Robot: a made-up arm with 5 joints.
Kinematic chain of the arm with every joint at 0, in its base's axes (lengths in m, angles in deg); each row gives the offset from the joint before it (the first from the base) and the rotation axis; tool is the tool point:
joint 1: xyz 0 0 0.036 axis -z
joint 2: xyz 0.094 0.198 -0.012 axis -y
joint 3: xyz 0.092 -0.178 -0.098 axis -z
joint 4: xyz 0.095 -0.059 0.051 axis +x
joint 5: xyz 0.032 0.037 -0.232 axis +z
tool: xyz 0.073 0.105 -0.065
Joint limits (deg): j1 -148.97..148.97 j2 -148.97..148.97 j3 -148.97..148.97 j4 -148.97..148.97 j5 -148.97..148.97
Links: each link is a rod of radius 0.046 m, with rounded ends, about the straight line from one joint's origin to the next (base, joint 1, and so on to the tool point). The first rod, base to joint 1, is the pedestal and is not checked.
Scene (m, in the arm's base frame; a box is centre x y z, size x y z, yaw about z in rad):
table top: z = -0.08
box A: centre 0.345 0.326 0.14 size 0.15 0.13 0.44 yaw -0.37
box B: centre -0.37 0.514 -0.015 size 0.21 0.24 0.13 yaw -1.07
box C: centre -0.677 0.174 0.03 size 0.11 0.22 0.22 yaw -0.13
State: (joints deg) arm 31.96 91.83 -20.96 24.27 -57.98
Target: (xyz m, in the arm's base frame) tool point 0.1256 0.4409 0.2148
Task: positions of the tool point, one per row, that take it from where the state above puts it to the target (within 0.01 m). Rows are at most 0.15 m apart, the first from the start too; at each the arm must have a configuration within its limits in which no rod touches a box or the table.
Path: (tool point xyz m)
1: 0.3964 0.0702 0.3615
2: 0.3297 0.1615 0.3870
3: 0.2415 0.2263 0.4070
4: 0.1411 0.2601 0.4211
5: 0.0387 0.2610 0.4290
6: 0.0810 0.3344 0.3773
7: 0.1114 0.3962 0.3042
8: 0.1256 0.4409 0.2148

